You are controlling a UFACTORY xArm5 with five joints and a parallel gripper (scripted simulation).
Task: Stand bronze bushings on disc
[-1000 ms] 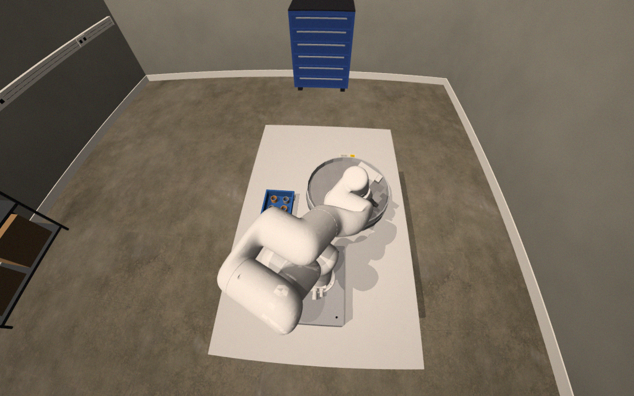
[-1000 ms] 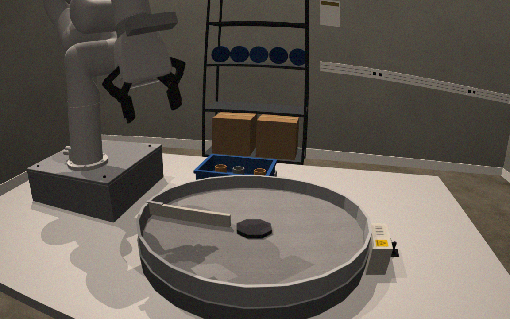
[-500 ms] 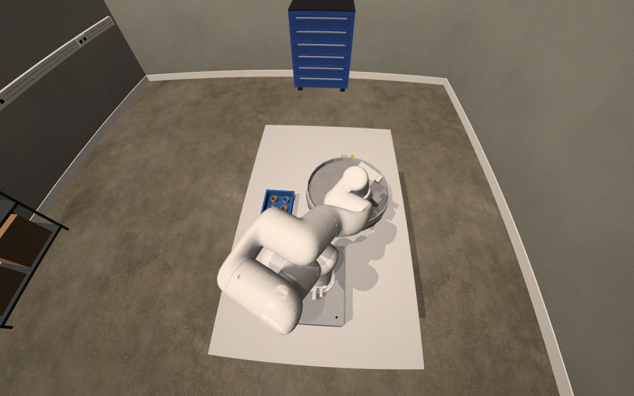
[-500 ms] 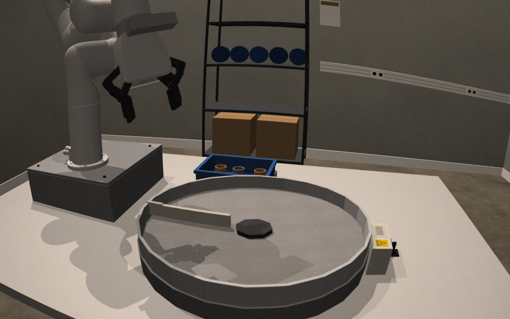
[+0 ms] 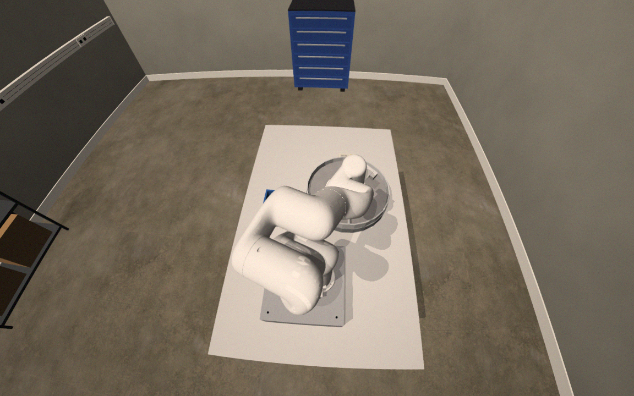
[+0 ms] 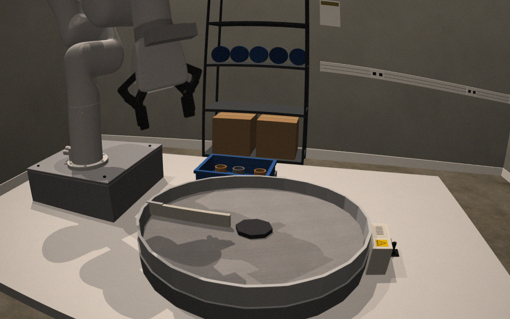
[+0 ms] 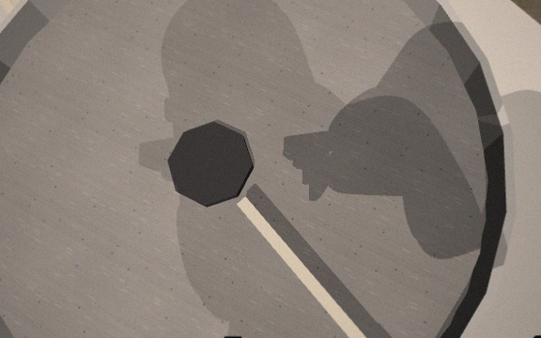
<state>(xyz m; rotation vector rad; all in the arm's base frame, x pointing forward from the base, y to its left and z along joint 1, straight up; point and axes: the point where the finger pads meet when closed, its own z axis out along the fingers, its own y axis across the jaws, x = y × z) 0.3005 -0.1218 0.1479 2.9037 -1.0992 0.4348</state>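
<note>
Right now my hand is 5 cm short of the blue crate, 35 cm to the right of it and 22 cm above it. The rest, counted from my hand: turntable disc (16 cm ahead, 19 cm below).
</note>
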